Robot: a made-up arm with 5 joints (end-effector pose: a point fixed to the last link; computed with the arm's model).
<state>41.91 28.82 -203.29 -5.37 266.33</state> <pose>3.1 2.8 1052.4 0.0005 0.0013 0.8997 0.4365</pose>
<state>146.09 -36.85 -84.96 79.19 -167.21</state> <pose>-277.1 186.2 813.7 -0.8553 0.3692 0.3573 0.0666</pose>
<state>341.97 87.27 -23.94 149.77 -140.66</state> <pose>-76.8 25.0 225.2 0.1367 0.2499 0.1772 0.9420</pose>
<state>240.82 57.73 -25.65 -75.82 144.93</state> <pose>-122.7 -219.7 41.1 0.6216 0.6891 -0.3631 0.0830</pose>
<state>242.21 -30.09 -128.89 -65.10 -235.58</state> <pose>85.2 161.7 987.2 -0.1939 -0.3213 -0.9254 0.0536</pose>
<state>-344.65 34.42 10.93 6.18 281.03</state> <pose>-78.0 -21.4 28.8 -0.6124 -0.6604 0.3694 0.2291</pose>
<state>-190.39 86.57 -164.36 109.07 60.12</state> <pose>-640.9 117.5 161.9 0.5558 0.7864 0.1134 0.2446</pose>
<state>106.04 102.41 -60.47 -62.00 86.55</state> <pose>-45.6 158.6 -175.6 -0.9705 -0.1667 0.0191 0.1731</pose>
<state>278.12 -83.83 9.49 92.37 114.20</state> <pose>31.0 -216.9 245.6 -0.1381 -0.9779 -0.1505 0.0436</pose>
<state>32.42 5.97 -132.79 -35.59 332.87</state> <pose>226.5 143.9 1029.5 -0.1327 -0.0759 -0.9872 0.0456</pose>
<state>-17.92 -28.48 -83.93 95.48 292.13</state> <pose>362.1 -117.1 711.0 0.8966 0.4176 0.1078 0.1002</pose>
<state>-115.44 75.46 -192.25 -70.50 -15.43</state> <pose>-184.6 -388.0 729.3 -0.0409 0.0487 0.4149 0.9077</pose>
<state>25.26 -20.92 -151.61 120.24 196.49</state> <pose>73.8 34.8 977.8 -0.0686 0.8951 0.1570 0.4117</pose>
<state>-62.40 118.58 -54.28 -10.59 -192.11</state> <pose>-77.3 147.8 -203.9 -0.3791 -0.8076 -0.2735 0.3596</pose>
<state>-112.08 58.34 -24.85 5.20 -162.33</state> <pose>-30.8 -76.0 -95.7 -0.8543 -0.4006 -0.2431 0.2251</pose>
